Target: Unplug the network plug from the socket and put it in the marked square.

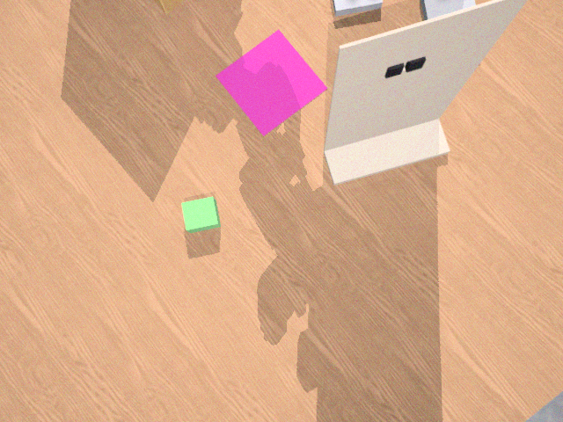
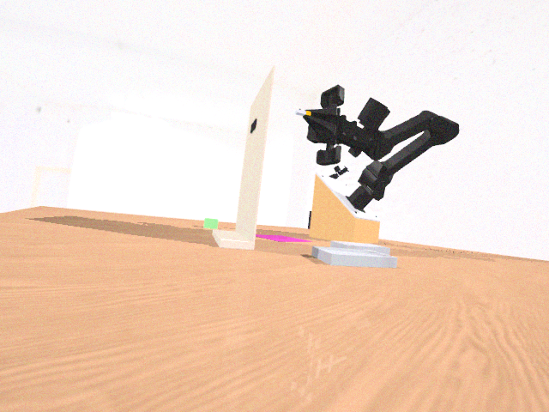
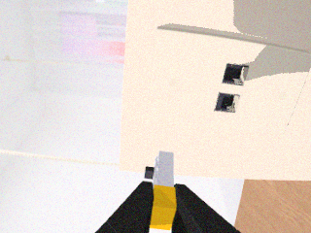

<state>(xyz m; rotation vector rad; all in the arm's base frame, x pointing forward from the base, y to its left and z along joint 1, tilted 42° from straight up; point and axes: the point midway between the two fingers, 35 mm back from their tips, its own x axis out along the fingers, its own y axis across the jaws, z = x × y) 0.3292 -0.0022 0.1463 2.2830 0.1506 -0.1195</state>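
My gripper tip is now 60 mm past the magenta marked square, 110 mm to the left of it and 280 mm above it. The rest, counted from my gripper tip: network plug (right at my gripper tip); then cream panel (100 mm ahead, 30 mm to the right, 140 mm below); then green cube (60 mm ahead, 310 mm to the right, 270 mm below).
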